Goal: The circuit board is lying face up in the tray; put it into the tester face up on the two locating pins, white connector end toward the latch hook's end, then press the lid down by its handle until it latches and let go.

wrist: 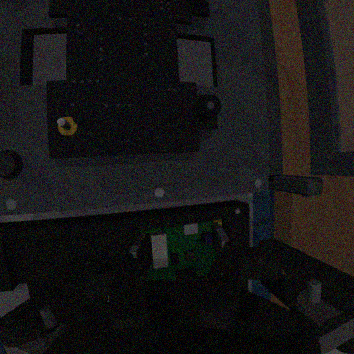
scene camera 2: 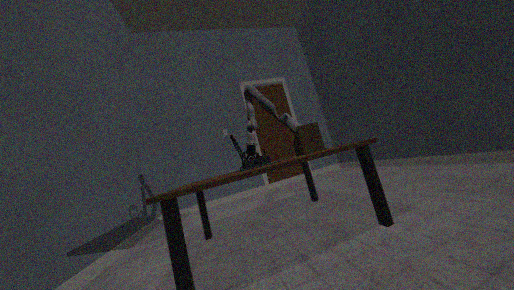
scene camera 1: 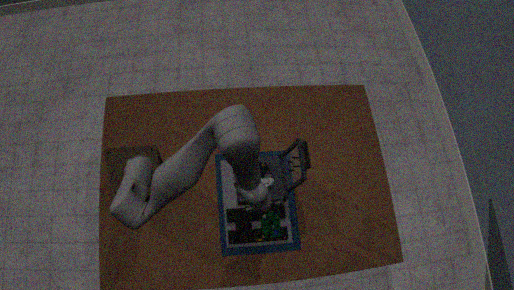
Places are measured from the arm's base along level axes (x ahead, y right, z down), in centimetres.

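Where they show: gripper, fingertip midpoint: (wrist: 181, 240); arm's base, link origin: (scene camera 2: 301, 133) (scene camera 1: 141, 167).
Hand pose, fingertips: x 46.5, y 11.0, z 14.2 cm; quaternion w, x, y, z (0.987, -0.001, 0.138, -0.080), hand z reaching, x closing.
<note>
Things, the pixels of their centre, and the offset from my fingertips. "spot": a spot on its surface instead. Level surfaces: height alone.
- green circuit board, body centre: (wrist: 186, 282) (scene camera 1: 270, 223) dz +0.7, dx +0.8, dy +4.3 cm
- black tray, surface spot: (wrist: 70, 246) spot: dz +1.2, dx -8.6, dy +0.6 cm
- tester, surface spot: (wrist: 123, 119) spot: dz -3.9, dx -4.5, dy -8.2 cm
- yellow-ringed locating pin, body centre: (wrist: 64, 123) dz -4.4, dx -7.3, dy -7.8 cm
- second pin, surface spot: (wrist: 211, 105) spot: dz -5.2, dx -0.1, dy -9.1 cm
- brown table, surface height: dz +3.0 cm
- short dark bar, surface spot: (wrist: 296, 185) spot: dz -5.7, dx +5.3, dy -5.0 cm
The green circuit board (scene camera 1: 271, 225) (wrist: 179, 253) lies face up in the black tray (scene camera 1: 238, 227) (wrist: 70, 246), with its white connector toward the left in the wrist view. My gripper (scene camera 1: 267, 212) (wrist: 181, 240) (scene camera 2: 251, 153) is low over the tray and open, one finger on each side of the board. The tester (scene camera 1: 276, 172) (wrist: 123, 119) lies just beyond the tray, with a yellow-ringed locating pin (wrist: 67, 126) and a second pin (wrist: 211, 105). Its lid (scene camera 1: 300, 161) (scene camera 2: 236, 147) (wrist: 323, 105) stands open.
Tray and tester sit on a blue-edged base (scene camera 1: 260, 250) on the brown table (scene camera 1: 342, 172) (scene camera 2: 198, 184). The arm's mount box (scene camera 2: 309, 138) (scene camera 1: 129, 155) stands at the table's far end. A short dark bar (wrist: 296, 185) sticks out beside the tester.
</note>
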